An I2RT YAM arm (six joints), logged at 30 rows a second.
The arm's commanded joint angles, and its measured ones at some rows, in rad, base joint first. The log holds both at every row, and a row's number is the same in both.
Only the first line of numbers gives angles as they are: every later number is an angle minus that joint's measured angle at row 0.
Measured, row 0:
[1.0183, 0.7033, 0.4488, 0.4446, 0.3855, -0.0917]
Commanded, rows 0 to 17:
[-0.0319, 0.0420, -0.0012, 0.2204, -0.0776, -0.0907]
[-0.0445, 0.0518, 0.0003, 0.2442, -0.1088, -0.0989]
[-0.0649, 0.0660, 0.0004, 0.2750, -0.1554, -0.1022]
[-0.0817, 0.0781, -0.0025, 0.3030, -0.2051, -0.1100]
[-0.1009, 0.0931, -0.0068, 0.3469, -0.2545, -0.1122]
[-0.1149, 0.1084, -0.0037, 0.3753, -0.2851, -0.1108]
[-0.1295, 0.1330, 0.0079, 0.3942, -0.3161, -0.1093]
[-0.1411, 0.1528, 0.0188, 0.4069, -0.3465, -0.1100]
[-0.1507, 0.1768, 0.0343, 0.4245, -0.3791, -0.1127]
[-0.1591, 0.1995, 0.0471, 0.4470, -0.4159, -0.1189]
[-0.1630, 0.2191, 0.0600, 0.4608, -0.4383, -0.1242]
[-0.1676, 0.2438, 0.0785, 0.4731, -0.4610, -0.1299]
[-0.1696, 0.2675, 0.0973, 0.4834, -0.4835, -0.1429]
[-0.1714, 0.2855, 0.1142, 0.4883, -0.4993, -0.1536]
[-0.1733, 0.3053, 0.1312, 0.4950, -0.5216, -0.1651]
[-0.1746, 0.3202, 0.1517, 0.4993, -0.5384, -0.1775]
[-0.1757, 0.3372, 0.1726, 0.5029, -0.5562, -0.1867]
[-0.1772, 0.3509, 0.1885, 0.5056, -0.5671, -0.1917]
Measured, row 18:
[-0.1701, 0.3189, 0.0824, 0.3857, -0.4524, -0.1381]
